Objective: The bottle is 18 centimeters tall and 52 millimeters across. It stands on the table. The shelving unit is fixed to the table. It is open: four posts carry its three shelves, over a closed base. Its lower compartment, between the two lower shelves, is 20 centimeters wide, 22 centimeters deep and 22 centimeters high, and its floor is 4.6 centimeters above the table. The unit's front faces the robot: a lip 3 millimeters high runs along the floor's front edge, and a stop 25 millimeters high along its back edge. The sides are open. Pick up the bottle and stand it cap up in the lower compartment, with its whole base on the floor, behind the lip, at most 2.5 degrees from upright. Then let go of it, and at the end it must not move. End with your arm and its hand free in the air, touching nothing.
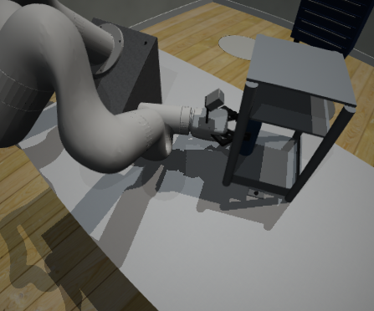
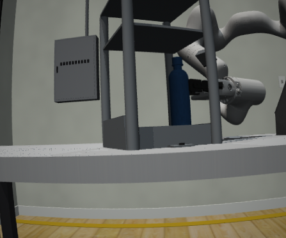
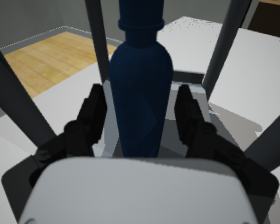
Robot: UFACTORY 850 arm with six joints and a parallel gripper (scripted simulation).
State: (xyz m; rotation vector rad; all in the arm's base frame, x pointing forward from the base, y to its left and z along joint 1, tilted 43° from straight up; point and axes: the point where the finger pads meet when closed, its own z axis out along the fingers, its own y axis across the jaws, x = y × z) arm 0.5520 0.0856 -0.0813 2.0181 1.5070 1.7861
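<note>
Right now the bottle is 2 cm ahead of my hand, 2 cm above it and 1 cm to the left of it. Round my hand: shelving unit: 8 cm ahead, 4 cm to the left, 4 cm above.
</note>
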